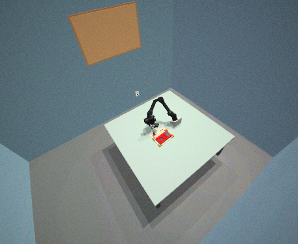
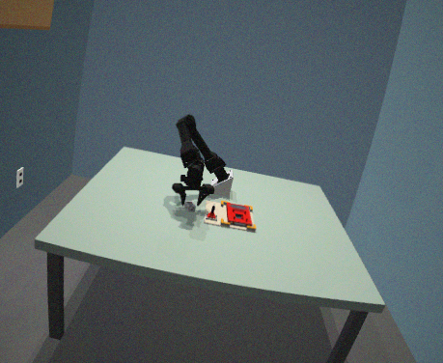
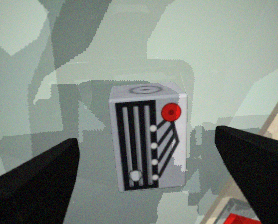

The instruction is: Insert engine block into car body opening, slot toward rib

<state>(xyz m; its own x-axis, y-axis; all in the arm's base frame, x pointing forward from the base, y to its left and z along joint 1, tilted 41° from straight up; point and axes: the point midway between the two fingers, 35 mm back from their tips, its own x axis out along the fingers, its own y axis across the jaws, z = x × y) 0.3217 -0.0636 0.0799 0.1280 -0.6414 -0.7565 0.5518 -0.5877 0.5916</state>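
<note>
My gripper tip is 3 cm past the pale base plate, 20 cm to the right of it and 1 cm above it. Round my gripper tip: grey holder (4 cm ahead, 11 cm to the left, 1 cm above); grey engine block (1 cm below).
</note>
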